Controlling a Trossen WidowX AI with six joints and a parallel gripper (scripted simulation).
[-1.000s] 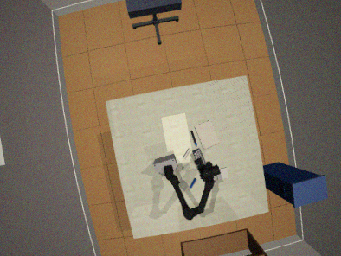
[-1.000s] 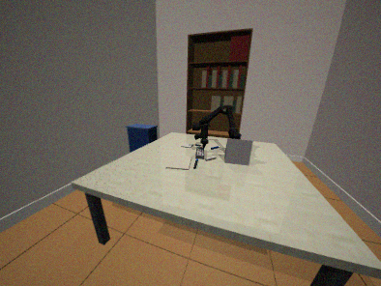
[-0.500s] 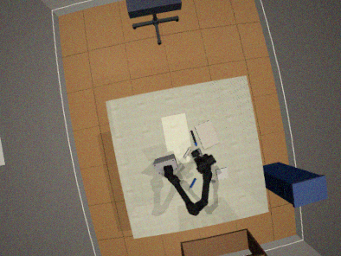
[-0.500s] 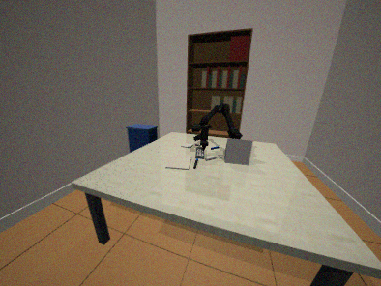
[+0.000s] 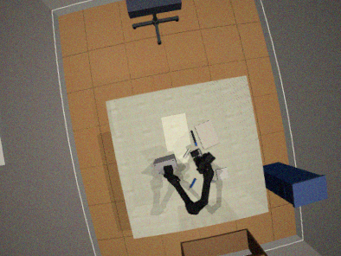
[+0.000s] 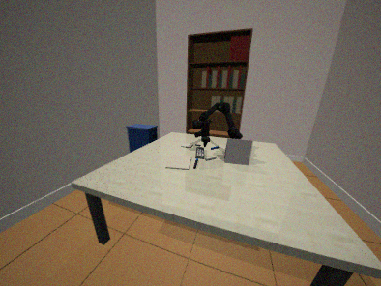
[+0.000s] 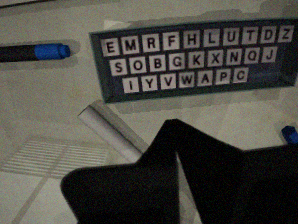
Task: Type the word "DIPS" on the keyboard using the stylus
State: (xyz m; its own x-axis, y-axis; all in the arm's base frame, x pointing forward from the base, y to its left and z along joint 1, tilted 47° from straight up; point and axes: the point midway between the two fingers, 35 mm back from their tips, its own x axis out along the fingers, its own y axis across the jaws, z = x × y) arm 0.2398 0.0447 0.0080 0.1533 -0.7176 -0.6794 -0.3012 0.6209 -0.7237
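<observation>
Right now the blue stylus is 6 cm behind my gripper tip, 25 cm to the right of it and 7 cm below it. From my gripper tip the other things lie so: notebook (13 cm ahead, 19 cm to the left, 8 cm below); blue-capped pen (2 cm ahead, 15 cm to the left, 7 cm below).
</observation>
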